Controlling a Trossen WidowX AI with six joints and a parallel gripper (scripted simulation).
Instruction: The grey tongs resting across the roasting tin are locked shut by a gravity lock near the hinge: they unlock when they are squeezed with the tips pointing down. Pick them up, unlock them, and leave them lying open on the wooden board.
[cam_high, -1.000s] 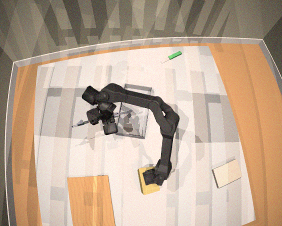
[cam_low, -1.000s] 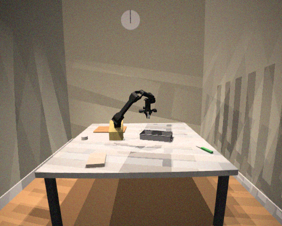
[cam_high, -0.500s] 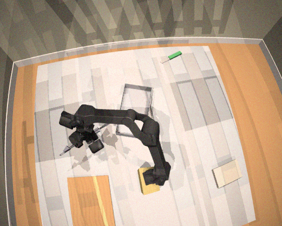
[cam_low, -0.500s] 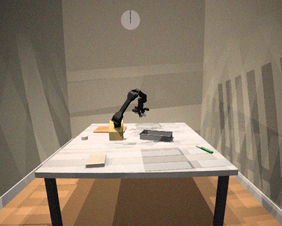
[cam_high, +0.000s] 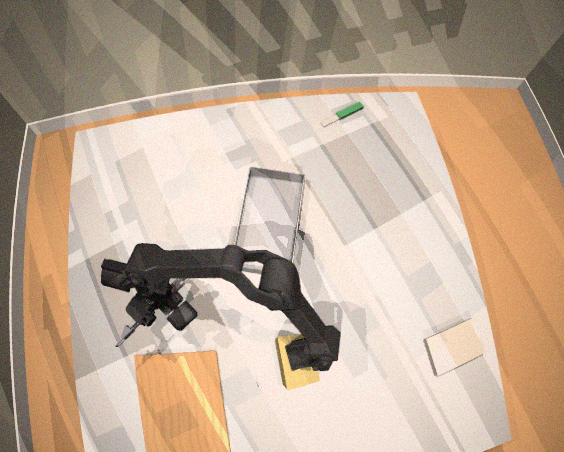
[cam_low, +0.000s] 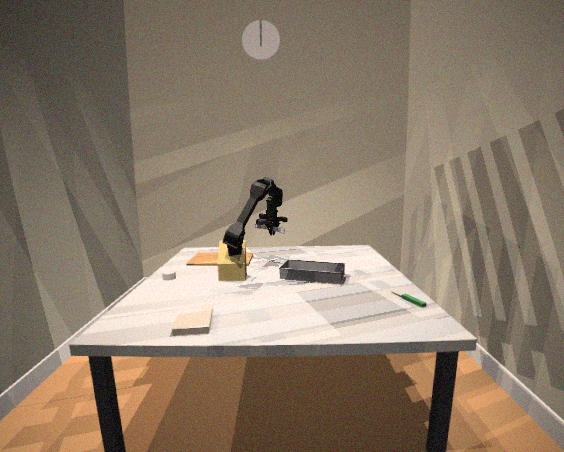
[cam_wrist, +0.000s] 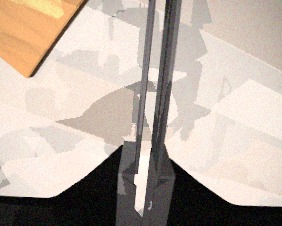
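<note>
Right now my gripper tip is 30 cm past the wooden board, 8 cm to the right of it and 15 cm above it. The rest, counted from my gripper tip: green-handled tool: 51 cm ahead, 64 cm to the right, 15 cm below; then dark lock piece: 4 cm behind, 7 cm to the left, 4 cm above; then roasting tin: 18 cm ahead, 30 cm to the right, 13 cm below.
</note>
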